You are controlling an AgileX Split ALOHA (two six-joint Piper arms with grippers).
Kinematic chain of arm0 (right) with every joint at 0, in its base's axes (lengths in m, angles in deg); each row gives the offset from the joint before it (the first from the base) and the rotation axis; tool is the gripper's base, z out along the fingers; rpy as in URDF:
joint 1: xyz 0 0 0.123 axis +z
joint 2: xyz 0 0 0 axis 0.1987 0.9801 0
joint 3: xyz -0.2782 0.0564 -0.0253 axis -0.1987 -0.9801 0
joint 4: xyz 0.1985 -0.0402 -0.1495 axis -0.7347 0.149 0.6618
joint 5: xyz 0 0 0 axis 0.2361 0.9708 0.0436
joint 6: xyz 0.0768 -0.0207 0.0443 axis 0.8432 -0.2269 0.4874
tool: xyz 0 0 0 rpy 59.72 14.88 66.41
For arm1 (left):
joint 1: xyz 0 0 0.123 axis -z
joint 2: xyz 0 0 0 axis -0.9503 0.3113 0
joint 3: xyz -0.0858 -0.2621 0.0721 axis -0.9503 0.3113 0
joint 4: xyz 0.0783 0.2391 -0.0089 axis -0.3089 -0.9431 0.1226
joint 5: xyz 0 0 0 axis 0.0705 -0.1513 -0.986
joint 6: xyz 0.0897 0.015 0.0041 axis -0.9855 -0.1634 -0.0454
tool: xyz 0 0 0 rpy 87.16 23.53 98.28
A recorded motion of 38 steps. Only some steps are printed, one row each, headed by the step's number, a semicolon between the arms.
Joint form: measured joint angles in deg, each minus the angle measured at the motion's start. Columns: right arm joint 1, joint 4, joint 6, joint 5, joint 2, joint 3; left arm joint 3, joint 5, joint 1, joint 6, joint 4, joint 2.
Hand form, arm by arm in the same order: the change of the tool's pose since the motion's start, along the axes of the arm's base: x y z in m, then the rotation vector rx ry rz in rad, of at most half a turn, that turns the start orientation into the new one. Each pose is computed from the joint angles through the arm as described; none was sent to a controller.
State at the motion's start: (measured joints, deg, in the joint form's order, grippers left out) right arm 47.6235 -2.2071 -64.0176 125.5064 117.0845 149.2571; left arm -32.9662 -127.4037 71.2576 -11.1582 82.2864 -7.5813
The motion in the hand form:
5: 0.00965 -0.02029 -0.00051 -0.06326 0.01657 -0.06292; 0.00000 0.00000 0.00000 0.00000 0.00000 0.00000
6: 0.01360 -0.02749 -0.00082 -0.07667 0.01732 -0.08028; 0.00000 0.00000 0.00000 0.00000 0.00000 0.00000
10: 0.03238 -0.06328 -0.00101 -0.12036 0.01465 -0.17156; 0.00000 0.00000 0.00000 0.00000 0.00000 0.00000
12: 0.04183 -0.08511 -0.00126 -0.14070 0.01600 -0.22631; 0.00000 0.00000 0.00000 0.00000 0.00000 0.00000
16: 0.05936 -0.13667 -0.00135 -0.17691 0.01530 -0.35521; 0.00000 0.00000 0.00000 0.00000 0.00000 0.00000
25: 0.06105 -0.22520 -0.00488 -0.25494 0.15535 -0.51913; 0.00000 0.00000 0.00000 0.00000 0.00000 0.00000
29: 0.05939 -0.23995 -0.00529 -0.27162 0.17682 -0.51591; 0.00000 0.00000 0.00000 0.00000 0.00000 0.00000
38: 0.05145 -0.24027 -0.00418 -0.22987 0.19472 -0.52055; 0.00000 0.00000 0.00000 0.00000 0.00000 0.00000
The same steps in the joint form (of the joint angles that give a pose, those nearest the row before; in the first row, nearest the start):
5: -2.61 3.30 1.90 3.11 0.00 0.36; 0.00 0.00 0.00 0.00 0.00 0.00
6: -3.67 3.96 1.95 3.56 0.00 0.36; 0.00 0.00 0.00 0.00 0.00 0.00
10: -9.09 6.40 2.12 4.72 0.00 0.47; 0.00 0.00 0.00 0.00 0.00 0.00
12: -12.35 7.49 2.15 5.22 0.00 0.47; 0.00 0.00 0.00 0.00 0.00 0.00
16: -19.90 9.70 2.28 5.67 0.00 0.47; 0.00 0.00 0.00 0.00 0.00 0.00
25: -32.77 10.43 -1.14 13.62 0.00 0.47; 0.00 0.00 0.00 0.00 0.00 0.00
29: -34.99 10.43 -3.59 14.88 0.00 0.47; 0.00 0.00 0.00 0.00 0.00 0.00
38: -35.62 7.80 -4.07 14.82 -1.59 -1.44; 0.00 0.00 0.00 0.00 0.00 0.00

